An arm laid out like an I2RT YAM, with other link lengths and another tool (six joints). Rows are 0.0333 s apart.
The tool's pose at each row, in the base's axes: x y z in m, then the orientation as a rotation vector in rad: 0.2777, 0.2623, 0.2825, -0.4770, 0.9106, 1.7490; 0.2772, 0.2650, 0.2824, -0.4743, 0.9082, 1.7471; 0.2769, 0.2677, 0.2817, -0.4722, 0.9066, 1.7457; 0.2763, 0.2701, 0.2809, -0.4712, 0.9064, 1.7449; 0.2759, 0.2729, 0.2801, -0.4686, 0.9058, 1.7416; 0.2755, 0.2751, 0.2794, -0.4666, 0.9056, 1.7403; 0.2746, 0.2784, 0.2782, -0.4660, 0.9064, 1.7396; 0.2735, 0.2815, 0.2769, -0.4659, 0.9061, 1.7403; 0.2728, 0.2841, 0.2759, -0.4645, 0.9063, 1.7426; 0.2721, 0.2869, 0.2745, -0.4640, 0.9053, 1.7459; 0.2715, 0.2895, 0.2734, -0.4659, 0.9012, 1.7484; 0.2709, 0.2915, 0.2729, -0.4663, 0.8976, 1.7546; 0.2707, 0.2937, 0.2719, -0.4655, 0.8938, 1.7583; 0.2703, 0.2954, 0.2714, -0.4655, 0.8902, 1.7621; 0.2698, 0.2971, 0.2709, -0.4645, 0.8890, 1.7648
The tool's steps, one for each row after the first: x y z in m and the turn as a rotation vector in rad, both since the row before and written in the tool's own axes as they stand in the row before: 0.0019, 0.0000, 0.0020, 0.0008, -0.0032, -0.0020; 0.0023, -0.0004, 0.0016, 0.0007, -0.0024, -0.0014; 0.0023, -0.0001, 0.0013, 0.0007, -0.0008, -0.0006; 0.0025, -0.0003, 0.0016, 0.0023, -0.0022, -0.0025; 0.0020, -0.0002, 0.0012, 0.0014, -0.0015, -0.0008; 0.0032, -0.0001, 0.0017, 0.0010, 0.0000, -0.0002; 0.0032, 0.0001, 0.0014, -0.0004, -0.0002, 0.0005; 0.0026, -0.0001, 0.0013, -0.0002, -0.0007, 0.0023; 0.0030, -0.0002, 0.0012, -0.0017, -0.0007, 0.0026; 0.0026, -0.0002, 0.0012, -0.0043, -0.0009, 0.0002; 0.0018, 0.0001, 0.0011, -0.0048, -0.0014, 0.0039; 0.0021, -0.0005, 0.0010, -0.0033, -0.0025, 0.0019; 0.0016, -0.0001, 0.0009, -0.0036, -0.0018, 0.0019; 0.0016, 0.0000, 0.0009, -0.0013, -0.0012, 0.0021
